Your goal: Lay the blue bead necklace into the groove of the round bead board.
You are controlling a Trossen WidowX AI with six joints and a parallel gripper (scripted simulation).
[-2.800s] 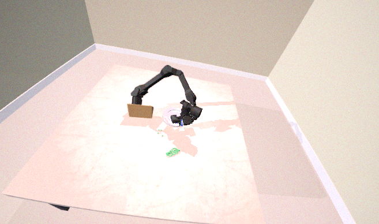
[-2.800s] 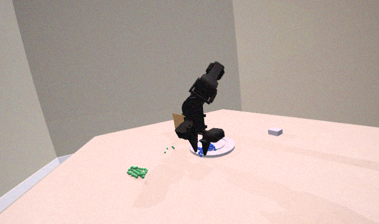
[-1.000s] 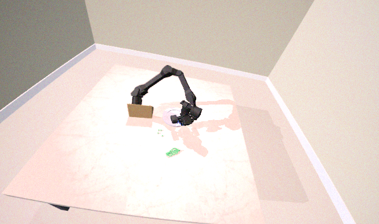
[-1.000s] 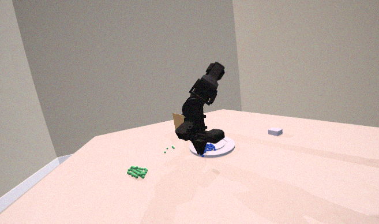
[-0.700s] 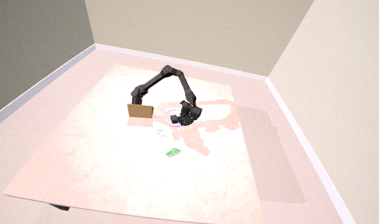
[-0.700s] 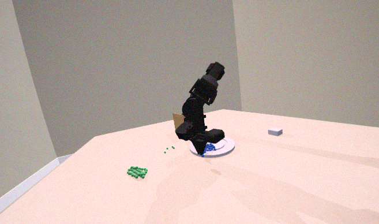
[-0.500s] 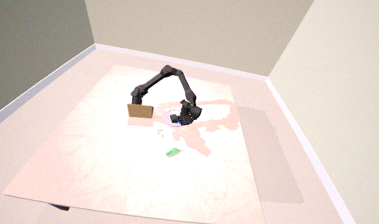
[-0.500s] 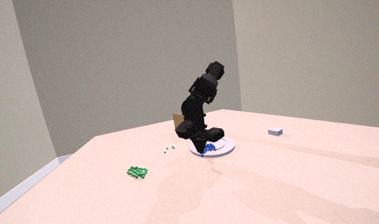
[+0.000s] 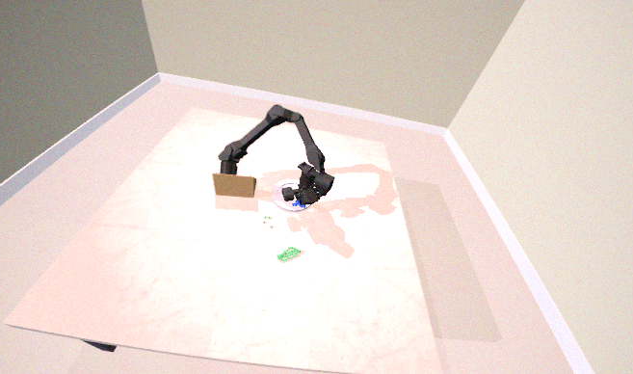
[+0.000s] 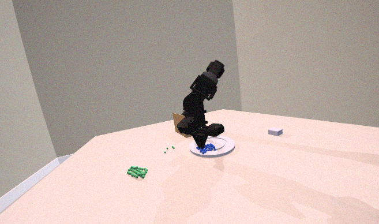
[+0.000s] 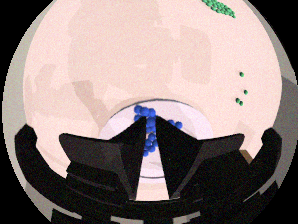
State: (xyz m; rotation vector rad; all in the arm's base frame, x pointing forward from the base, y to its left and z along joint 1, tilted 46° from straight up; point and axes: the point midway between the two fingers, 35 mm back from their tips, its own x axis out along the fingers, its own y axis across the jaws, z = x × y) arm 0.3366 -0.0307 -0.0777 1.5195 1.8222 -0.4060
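My gripper tip is 40 mm past the round white bead board, 80 mm to the right of it and 20 mm above it. The rest, counted from my gripper tip: small grey block (70 mm ahead, 370 mm to the left, 20 mm below).
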